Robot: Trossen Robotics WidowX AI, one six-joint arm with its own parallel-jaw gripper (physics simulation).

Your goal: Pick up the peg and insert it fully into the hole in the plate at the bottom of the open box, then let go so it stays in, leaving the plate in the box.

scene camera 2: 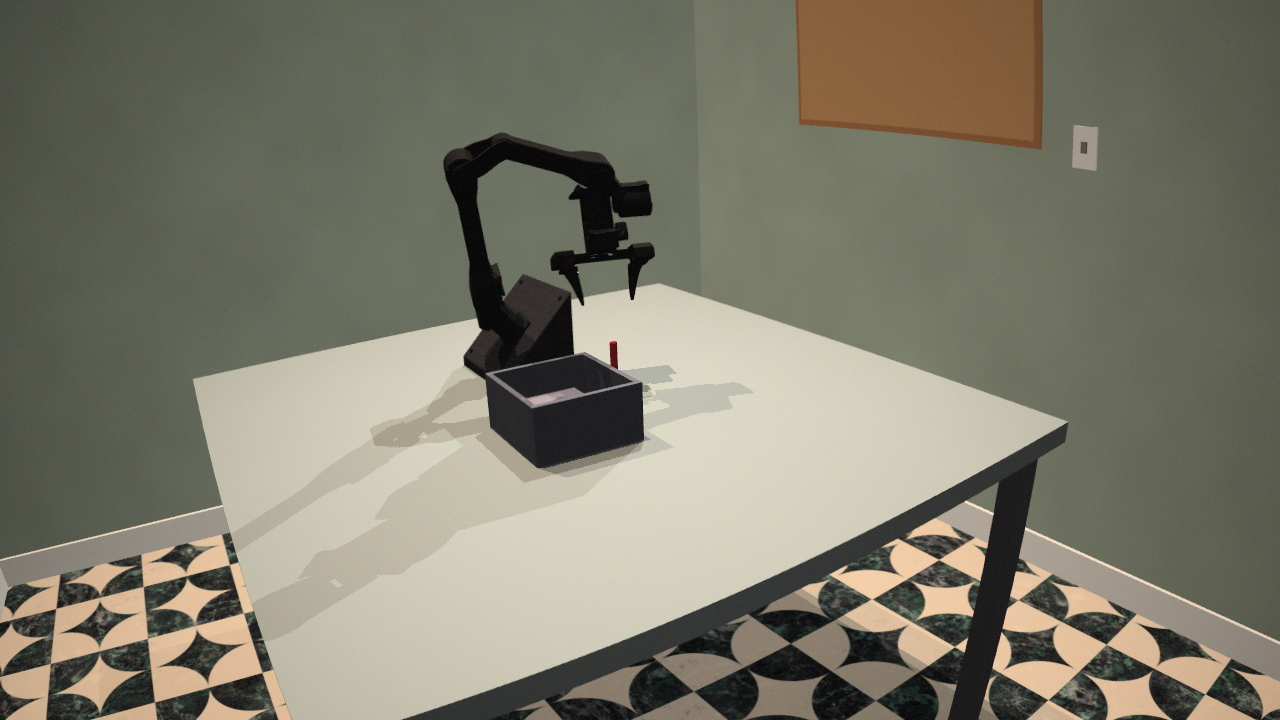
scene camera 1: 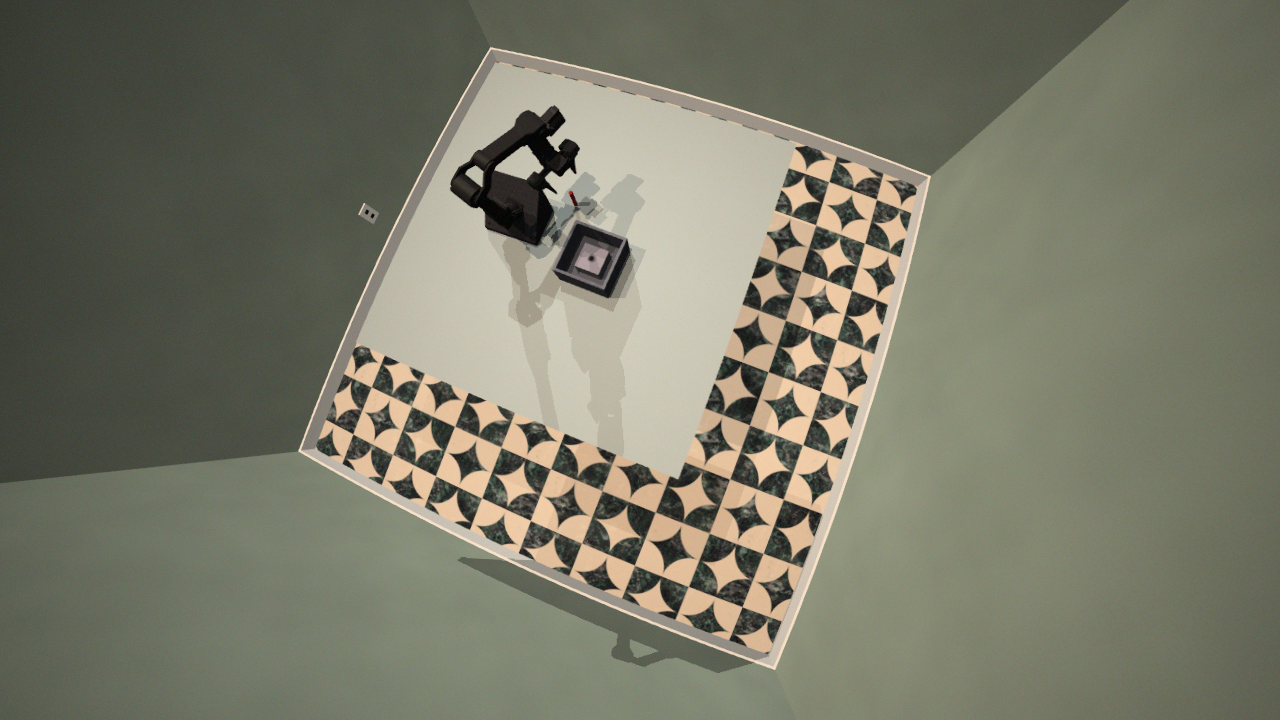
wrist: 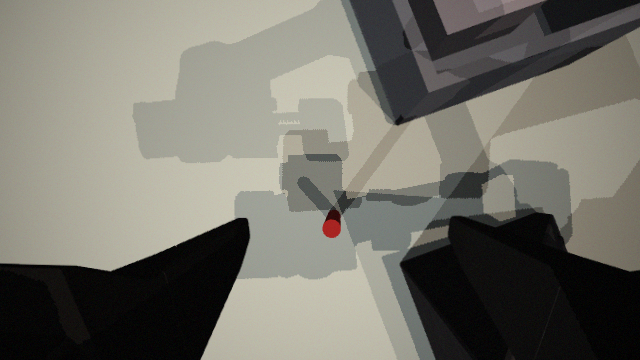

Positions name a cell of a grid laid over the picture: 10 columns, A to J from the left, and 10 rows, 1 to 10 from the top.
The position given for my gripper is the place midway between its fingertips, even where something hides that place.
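My gripper shows at (scene camera 2: E5), (scene camera 1: E3) and (wrist: F7). There's a dark box (scene camera 2: E6), (scene camera 1: E4) and (wrist: G3), and I can see a pale plate (scene camera 1: E4) too.
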